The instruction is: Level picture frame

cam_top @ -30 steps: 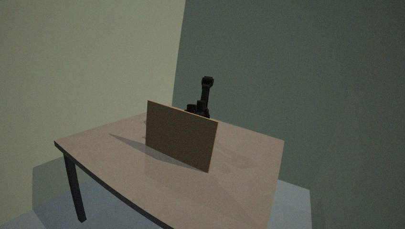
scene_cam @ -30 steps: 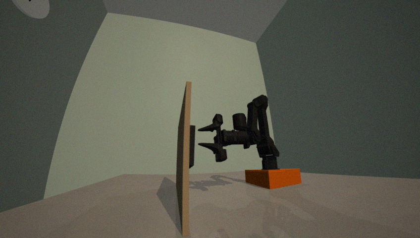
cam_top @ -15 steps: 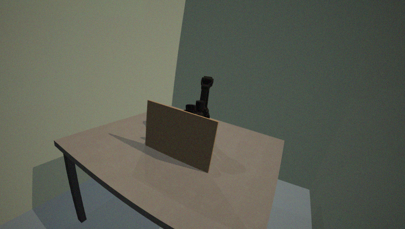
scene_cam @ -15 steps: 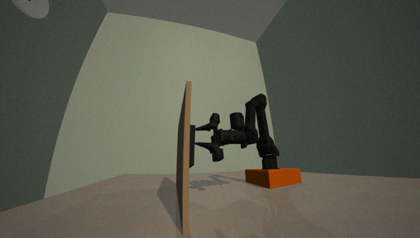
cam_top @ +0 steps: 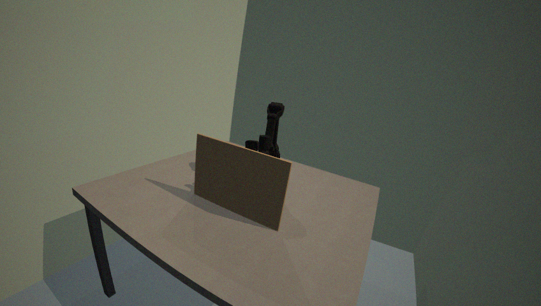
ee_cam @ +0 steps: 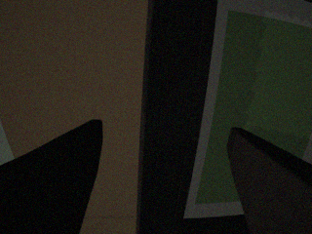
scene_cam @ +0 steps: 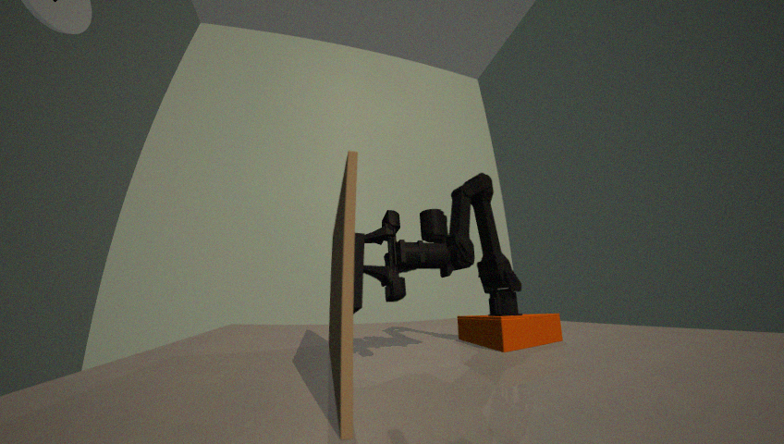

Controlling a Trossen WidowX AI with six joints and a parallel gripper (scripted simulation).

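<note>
My gripper tip is 5 cm above the picture frame, 1 cm to the right of it and 1 cm short of it. From my gripper tip the other things lie so: wall board: 6 cm below, 2 cm ahead, 1 cm to the right.
</note>
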